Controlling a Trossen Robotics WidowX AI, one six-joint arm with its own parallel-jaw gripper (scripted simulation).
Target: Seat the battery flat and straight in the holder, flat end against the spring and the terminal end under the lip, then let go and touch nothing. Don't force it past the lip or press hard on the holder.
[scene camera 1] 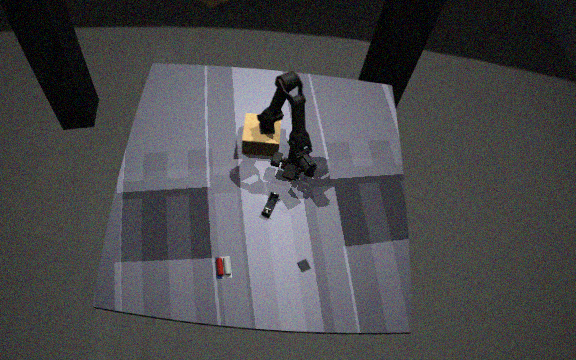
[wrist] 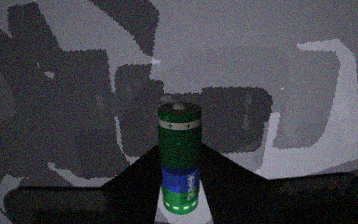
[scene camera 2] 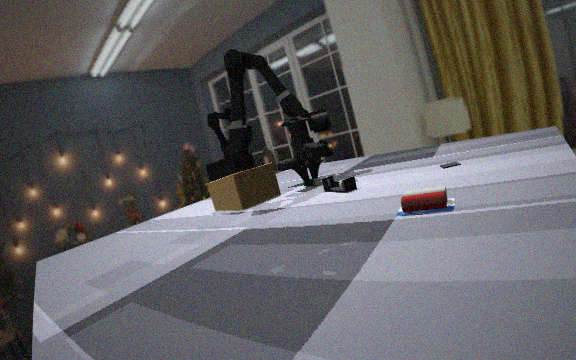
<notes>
I see my gripper [scene camera 2: 312,185] and a battery [wrist: 179,124].
My gripper shows as well in the wrist view [wrist: 179,150].
</notes>
